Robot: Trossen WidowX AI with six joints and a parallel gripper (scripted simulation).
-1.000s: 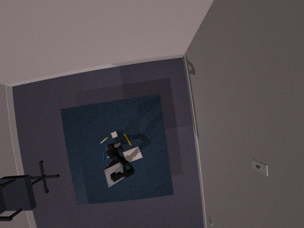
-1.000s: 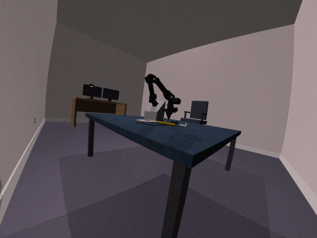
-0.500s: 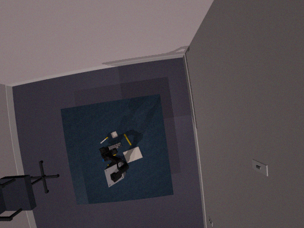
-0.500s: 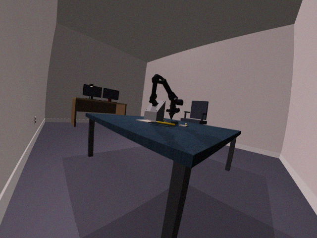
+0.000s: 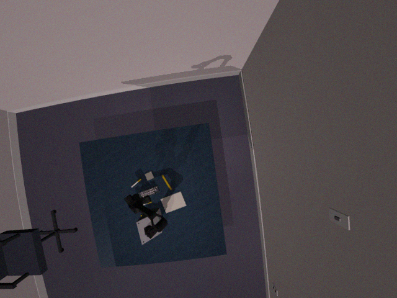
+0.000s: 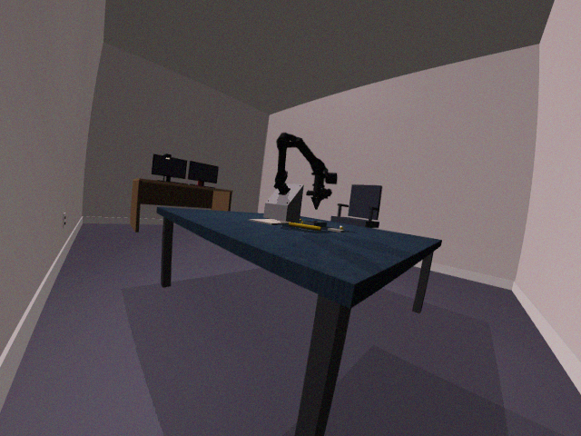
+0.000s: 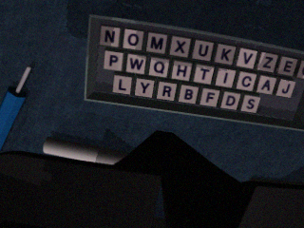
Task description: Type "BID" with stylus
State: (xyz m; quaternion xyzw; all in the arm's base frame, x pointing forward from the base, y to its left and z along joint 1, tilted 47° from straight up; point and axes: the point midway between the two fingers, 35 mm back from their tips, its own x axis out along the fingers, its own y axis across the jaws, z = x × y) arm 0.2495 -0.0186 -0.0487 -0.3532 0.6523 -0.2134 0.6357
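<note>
Right now my gripper tip is 120 mm to the right of the blue stylus, 90 mm above it and 50 mm past it. From my gripper tip the other things lie so: I key 80 mm below, 50 mm to the right, 30 mm ahead; grey stylus tip 120 mm to the left, 90 mm below, 20 mm behind; D key 80 mm below, 60 mm to the right, 20 mm ahead.
</note>
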